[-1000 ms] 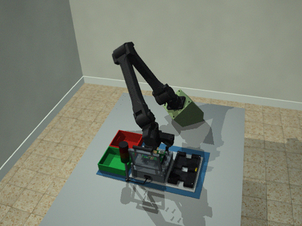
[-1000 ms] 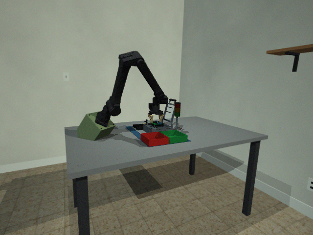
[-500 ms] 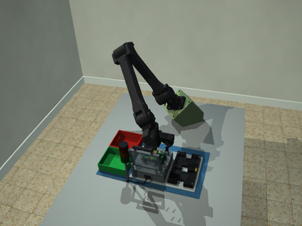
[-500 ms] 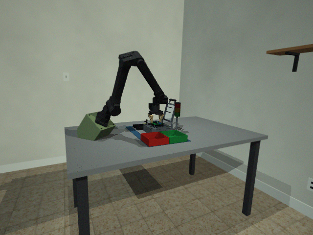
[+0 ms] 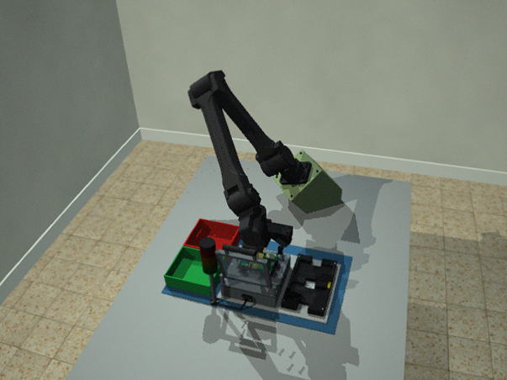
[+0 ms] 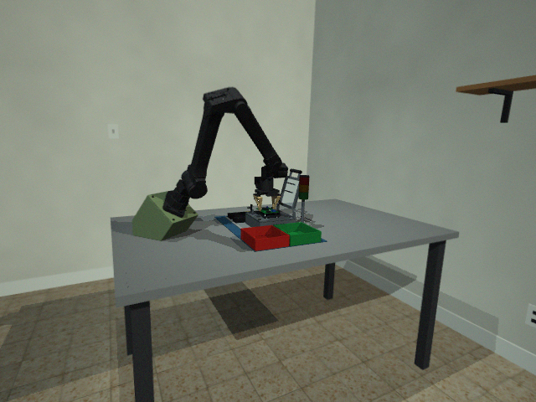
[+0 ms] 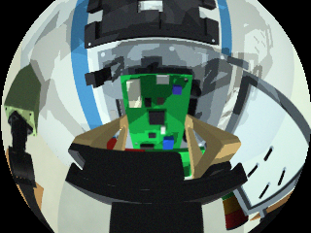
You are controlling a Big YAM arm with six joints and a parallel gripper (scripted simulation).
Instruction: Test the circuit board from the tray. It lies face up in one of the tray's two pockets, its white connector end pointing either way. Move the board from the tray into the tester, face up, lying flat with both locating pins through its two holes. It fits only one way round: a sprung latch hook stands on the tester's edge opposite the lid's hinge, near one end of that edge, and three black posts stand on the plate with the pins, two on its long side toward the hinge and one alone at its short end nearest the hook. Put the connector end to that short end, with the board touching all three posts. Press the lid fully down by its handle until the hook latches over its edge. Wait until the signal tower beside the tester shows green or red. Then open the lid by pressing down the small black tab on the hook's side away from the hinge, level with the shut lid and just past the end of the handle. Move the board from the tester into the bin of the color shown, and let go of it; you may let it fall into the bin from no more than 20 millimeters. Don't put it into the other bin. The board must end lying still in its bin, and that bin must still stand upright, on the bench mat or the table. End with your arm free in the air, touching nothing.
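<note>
Now: the green circuit board right at my hand. The rest, counted from my hand: tester plate 1 cm ahead, 1 cm to the left, 2 cm below; latch hook 6 cm behind, 6 cm to the left; clear lid 13 cm ahead, 9 cm above.
</note>
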